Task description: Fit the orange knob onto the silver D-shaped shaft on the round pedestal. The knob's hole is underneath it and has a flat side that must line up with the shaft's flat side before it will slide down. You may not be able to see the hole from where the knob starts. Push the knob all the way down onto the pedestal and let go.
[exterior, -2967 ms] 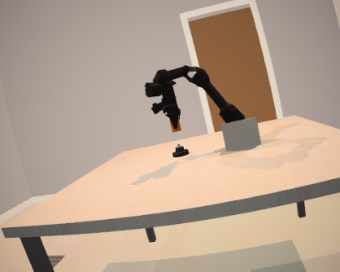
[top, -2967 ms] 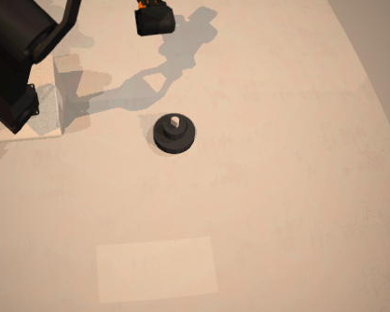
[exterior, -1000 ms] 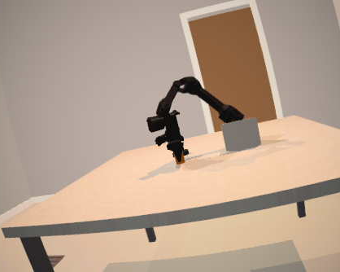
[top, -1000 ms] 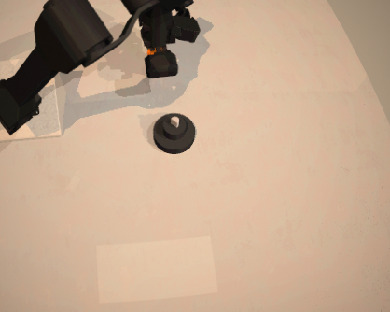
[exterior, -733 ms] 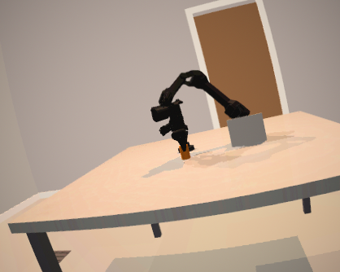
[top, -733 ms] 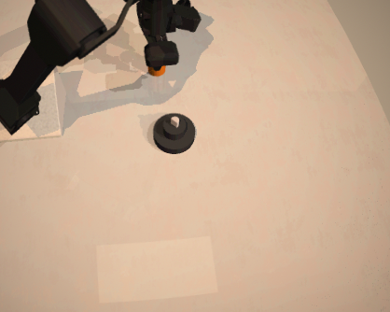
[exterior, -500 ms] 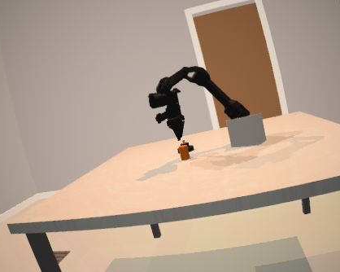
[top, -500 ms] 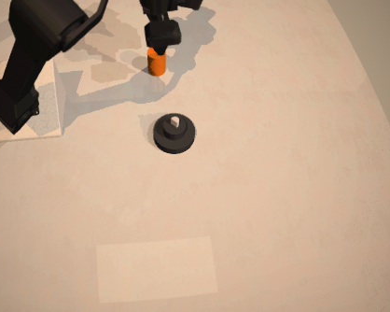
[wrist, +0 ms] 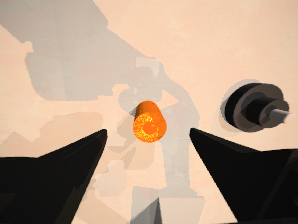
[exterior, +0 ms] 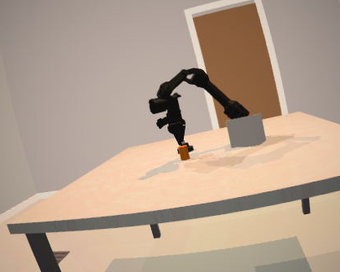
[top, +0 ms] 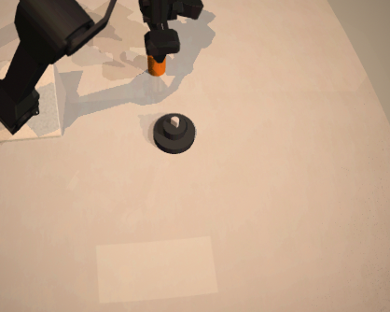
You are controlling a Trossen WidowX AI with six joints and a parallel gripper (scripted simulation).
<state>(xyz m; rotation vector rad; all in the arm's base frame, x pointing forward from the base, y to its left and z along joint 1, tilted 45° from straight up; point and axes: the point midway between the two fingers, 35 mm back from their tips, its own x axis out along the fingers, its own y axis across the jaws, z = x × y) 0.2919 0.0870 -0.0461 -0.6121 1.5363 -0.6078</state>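
My gripper tip is now 30 mm above the orange knob. The rest, counted from my gripper tip: round pedestal (10 mm ahead, 180 mm to the right, 40 mm below).
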